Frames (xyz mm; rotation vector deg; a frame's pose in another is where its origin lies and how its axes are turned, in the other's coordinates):
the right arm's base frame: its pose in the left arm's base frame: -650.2 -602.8 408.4 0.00 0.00 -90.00
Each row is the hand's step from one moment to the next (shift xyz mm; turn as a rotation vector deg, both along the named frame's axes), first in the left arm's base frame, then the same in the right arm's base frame.
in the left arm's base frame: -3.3 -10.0 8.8 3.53 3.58 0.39
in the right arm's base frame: 10.0 -3.3 8.8 -3.58 3.53 0.39
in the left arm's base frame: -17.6 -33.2 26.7 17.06 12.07 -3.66
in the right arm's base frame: 33.2 -17.6 26.7 -12.07 17.06 -3.66
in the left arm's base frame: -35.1 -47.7 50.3 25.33 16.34 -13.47
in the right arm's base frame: 47.7 -35.1 50.3 -16.34 25.33 -13.47
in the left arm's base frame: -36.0 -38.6 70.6 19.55 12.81 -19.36
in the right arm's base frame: 38.6 -36.0 70.6 -12.81 19.55 -19.36
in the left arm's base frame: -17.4 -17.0 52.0 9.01 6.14 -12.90
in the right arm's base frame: 17.0 -17.4 52.0 -6.14 9.01 -12.90
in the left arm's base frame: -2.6 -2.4 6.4 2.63 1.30 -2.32
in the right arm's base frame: 2.4 -2.6 6.4 -1.30 2.63 -2.32
